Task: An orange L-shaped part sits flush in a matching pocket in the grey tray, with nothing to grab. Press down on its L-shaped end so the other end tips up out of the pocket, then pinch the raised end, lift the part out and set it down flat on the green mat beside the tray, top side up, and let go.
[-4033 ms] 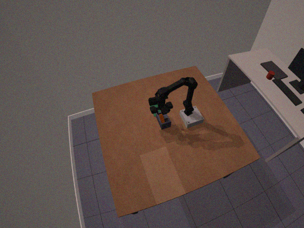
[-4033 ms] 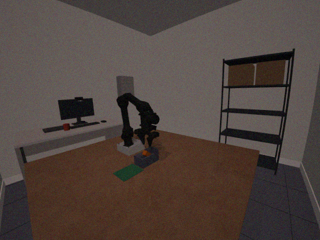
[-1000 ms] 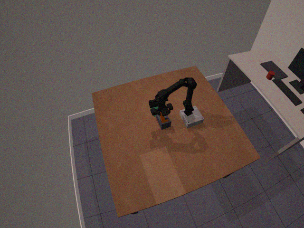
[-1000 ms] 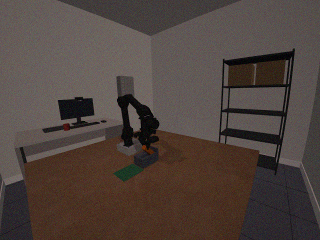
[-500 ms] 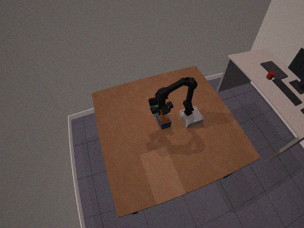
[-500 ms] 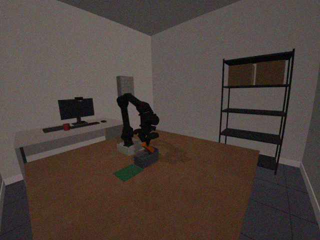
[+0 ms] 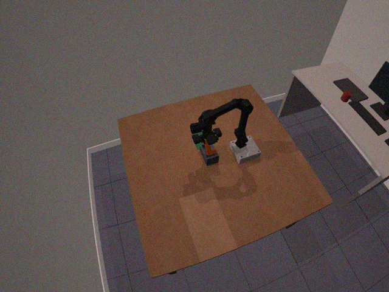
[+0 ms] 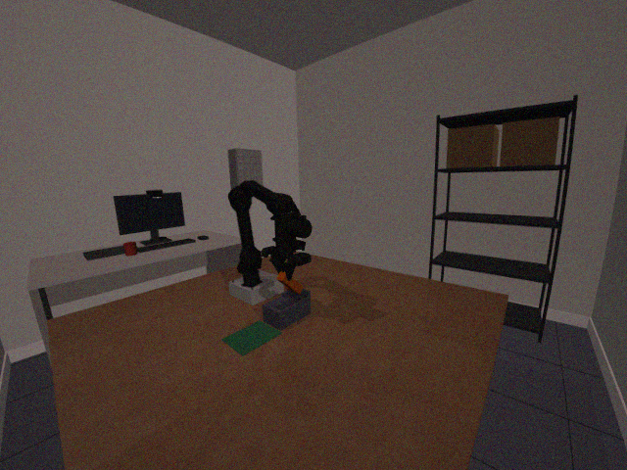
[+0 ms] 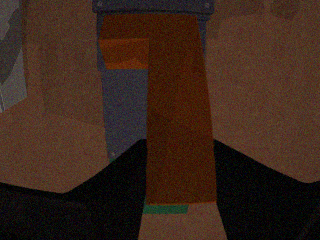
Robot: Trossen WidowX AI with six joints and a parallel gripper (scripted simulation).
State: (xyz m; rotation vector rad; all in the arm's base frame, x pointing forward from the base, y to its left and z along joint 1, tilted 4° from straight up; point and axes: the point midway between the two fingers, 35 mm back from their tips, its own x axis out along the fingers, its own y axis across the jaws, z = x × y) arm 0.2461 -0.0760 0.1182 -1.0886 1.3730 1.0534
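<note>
The green mat is 17 cm below my gripper tip, 14 cm to the right of it and 4 cm behind it. Round my gripper tip: orange L-shaped part 3 cm to the left, 3 cm below, 1 cm behind.
</note>
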